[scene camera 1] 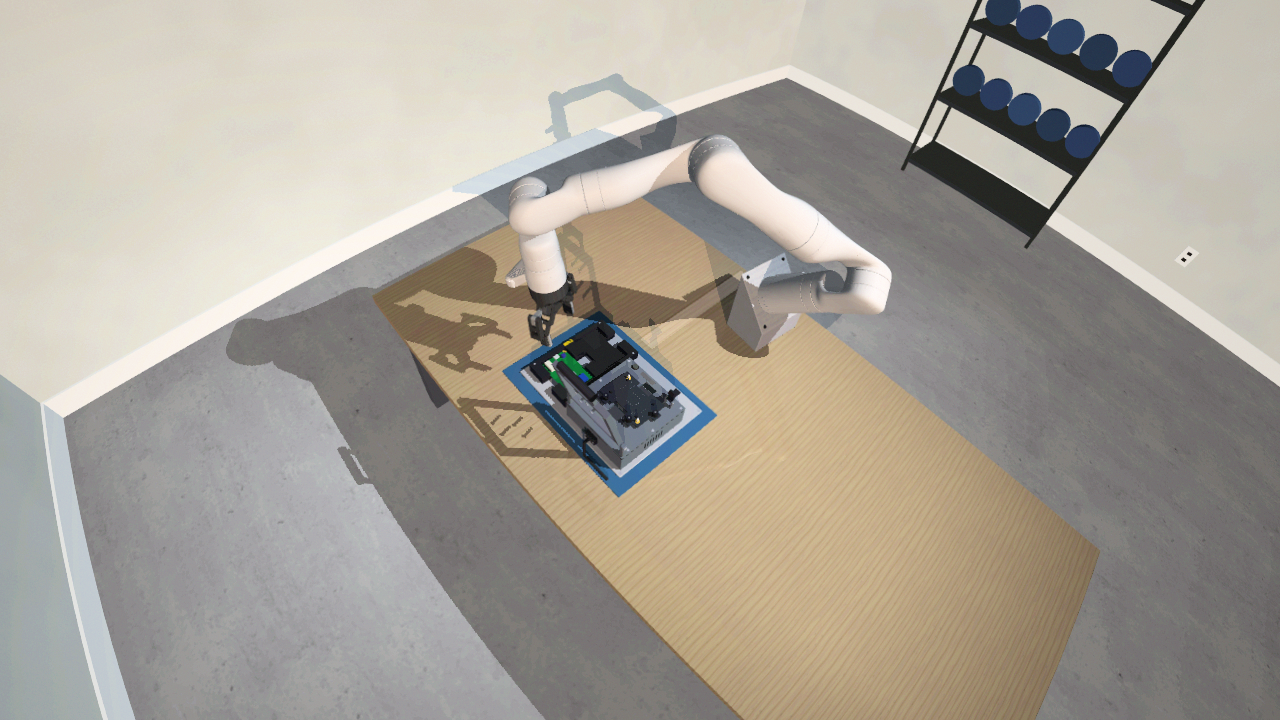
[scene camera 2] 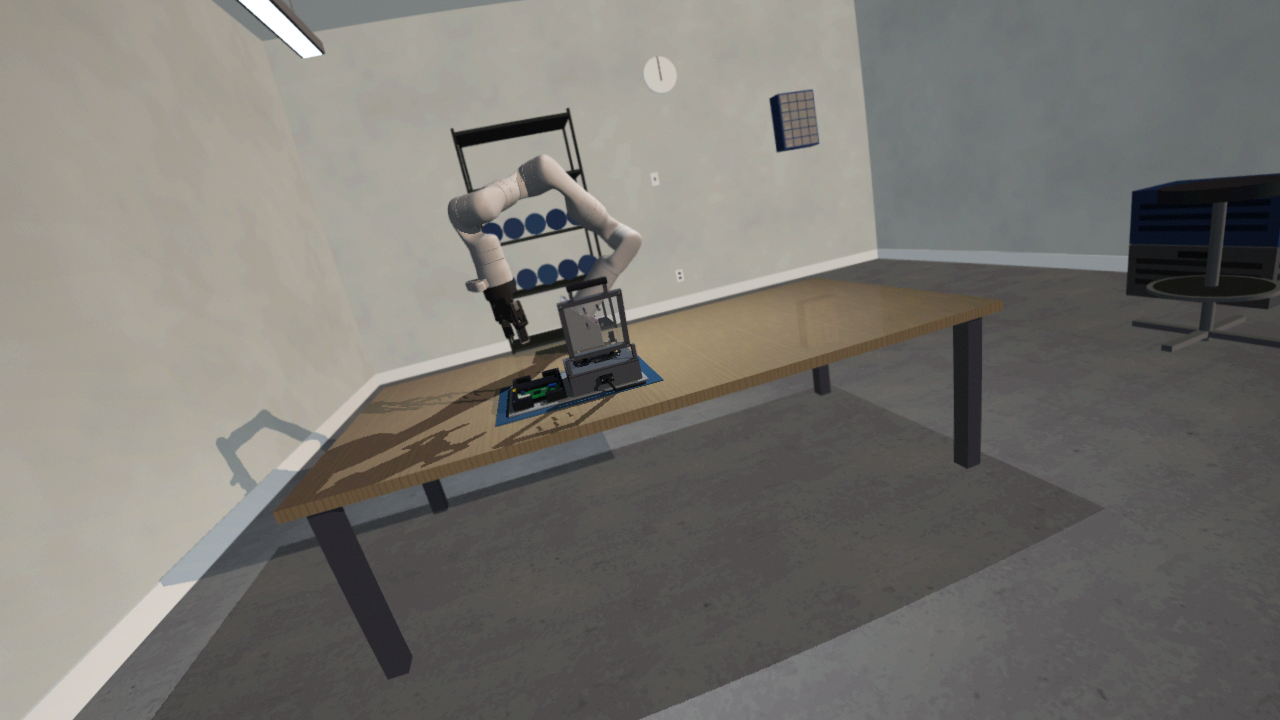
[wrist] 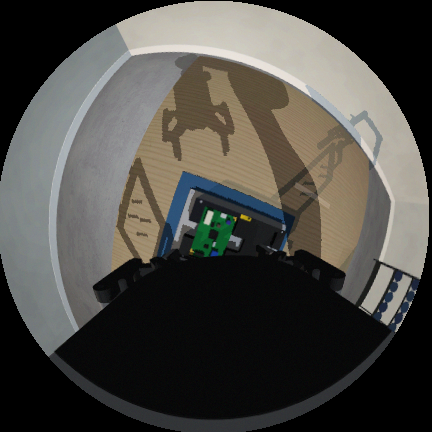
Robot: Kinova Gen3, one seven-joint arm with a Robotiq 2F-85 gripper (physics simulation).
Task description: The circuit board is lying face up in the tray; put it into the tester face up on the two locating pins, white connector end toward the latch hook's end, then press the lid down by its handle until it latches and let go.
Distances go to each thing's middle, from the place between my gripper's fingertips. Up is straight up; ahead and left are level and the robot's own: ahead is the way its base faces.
Labels:
I see the green circuit board [wrist: 214,229] 140 mm below my hand, 20 mm to the left of it and 10 mm behind it. The rest, counted from my hand: clear lid [scene camera 2: 592,325] (180 mm to the left, 90 mm ahead, 20 mm above).

